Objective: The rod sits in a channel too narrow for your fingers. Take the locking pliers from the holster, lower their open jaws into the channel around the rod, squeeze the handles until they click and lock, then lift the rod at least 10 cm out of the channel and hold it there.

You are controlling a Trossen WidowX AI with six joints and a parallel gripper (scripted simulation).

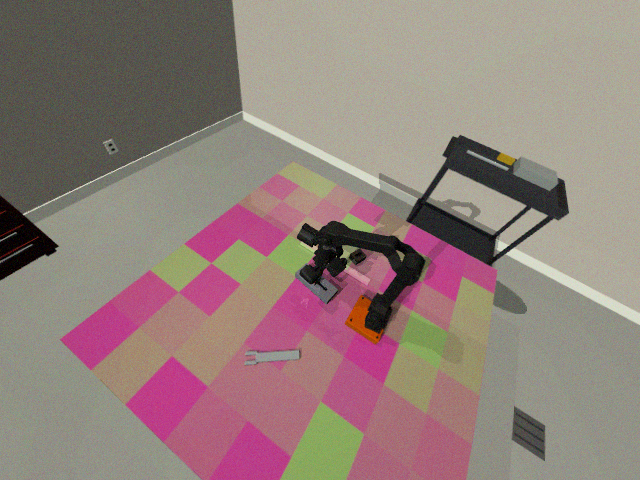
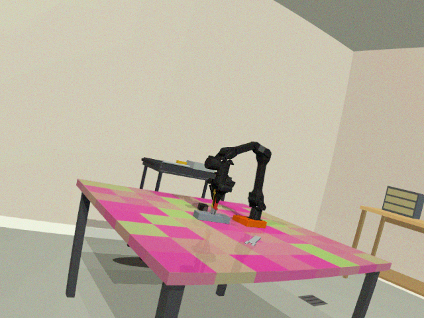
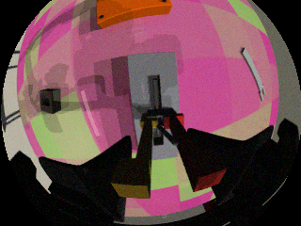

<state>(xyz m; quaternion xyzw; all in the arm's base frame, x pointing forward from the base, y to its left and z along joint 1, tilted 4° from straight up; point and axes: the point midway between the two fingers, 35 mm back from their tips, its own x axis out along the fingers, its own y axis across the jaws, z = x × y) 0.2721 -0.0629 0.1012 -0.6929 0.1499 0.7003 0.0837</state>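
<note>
My gripper tip is 10 mm to the left of the yellow handle. Round my gripper tip: grey rod (90 mm below, 10 mm to the left); grey holster (210 mm to the right, 130 mm behind, 90 mm below); grey channel block (80 mm below).
</note>
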